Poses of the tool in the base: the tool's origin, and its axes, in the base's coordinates. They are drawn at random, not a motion.
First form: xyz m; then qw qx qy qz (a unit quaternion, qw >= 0).
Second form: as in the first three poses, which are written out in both.
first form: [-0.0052 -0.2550 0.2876 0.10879 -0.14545 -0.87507 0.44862]
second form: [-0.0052 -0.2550 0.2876 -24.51 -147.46 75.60]
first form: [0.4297 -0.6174 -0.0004 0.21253 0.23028 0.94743 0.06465]
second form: [0.4297 -0.6174 -0.0004 36.64 150.73 10.29]
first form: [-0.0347 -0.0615 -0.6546 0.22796 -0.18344 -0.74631 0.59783]
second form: [-0.0347 -0.0615 -0.6546 -28.95 -117.77 94.34]
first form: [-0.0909 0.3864 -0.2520 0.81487 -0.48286 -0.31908 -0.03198]
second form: [-0.0909 0.3864 -0.2520 -59.02 -39.00 -3.91]
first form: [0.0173 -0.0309 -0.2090 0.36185 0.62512 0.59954 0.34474]
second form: [0.0173 -0.0309 -0.2090 92.25 88.48 50.87]
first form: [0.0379 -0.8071 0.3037 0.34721 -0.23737 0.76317 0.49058]
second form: [0.0379 -0.8071 0.3037 -35.28 113.42 72.91]
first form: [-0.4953 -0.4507 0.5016 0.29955 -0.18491 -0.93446 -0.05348]
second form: [-0.4953 -0.4507 0.5016 -28.13 -142.15 -8.14]
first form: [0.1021 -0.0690 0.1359 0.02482 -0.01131 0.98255 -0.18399]
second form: [0.1021 -0.0690 0.1359 -2.00 174.12 -32.60]
